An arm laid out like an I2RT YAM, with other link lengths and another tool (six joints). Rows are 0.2 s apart.
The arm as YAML. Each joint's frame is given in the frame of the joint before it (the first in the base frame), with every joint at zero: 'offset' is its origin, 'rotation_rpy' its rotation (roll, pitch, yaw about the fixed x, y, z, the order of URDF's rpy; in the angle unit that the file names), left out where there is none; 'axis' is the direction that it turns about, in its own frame. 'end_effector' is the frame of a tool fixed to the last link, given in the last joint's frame.
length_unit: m
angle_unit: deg
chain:
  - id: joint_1
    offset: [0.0, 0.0, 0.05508]
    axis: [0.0, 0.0, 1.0]
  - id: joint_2
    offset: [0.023, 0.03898, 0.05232]
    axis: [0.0, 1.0, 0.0]
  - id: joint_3
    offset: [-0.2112, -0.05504, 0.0]
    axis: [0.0, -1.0, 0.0]
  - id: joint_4
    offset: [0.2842, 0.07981, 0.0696]
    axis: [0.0, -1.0, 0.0]
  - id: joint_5
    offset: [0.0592, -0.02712, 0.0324]
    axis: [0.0, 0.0, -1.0]
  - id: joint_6
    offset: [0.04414, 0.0, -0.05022]
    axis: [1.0, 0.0, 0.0]
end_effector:
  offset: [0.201, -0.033, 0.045]
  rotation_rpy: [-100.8, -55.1, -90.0]
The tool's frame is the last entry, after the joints.
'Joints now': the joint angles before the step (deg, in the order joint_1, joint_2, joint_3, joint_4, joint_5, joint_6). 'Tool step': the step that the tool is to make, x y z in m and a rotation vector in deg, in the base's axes. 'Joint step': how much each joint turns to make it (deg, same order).
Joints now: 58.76, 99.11, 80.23, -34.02, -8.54, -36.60
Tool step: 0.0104, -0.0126, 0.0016, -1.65, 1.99, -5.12
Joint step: -0.15, 0.01, 1.95, -3.80, 2.25, 4.54
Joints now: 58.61, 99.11, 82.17, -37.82, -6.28, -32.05
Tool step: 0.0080, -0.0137, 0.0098, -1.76, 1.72, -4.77
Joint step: -0.05, -0.03, 3.49, -5.54, 2.20, 4.23
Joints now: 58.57, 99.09, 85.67, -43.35, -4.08, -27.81
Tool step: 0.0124, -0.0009, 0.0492, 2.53, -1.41, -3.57
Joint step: 0.02, -0.96, 6.56, -4.47, 1.95, 3.02
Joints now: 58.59, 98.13, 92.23, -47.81, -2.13, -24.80
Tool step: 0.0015, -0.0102, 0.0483, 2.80, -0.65, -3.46
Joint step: 0.41, -2.79, 4.59, -4.57, 1.66, 3.61
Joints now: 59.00, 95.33, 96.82, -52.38, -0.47, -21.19
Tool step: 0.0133, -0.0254, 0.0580, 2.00, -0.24, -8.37
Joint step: 0.37, 0.55, 11.36, -9.22, 4.99, 7.23
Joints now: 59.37, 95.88, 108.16, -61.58, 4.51, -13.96
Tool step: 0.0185, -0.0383, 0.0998, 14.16, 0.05, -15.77
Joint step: 0.81, -1.78, 11.79, -3.61, 6.88, 16.83
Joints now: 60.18, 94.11, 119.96, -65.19, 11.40, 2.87
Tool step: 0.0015, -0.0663, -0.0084, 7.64, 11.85, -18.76
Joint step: -0.36, -1.83, 2.43, -9.14, 4.40, 23.42
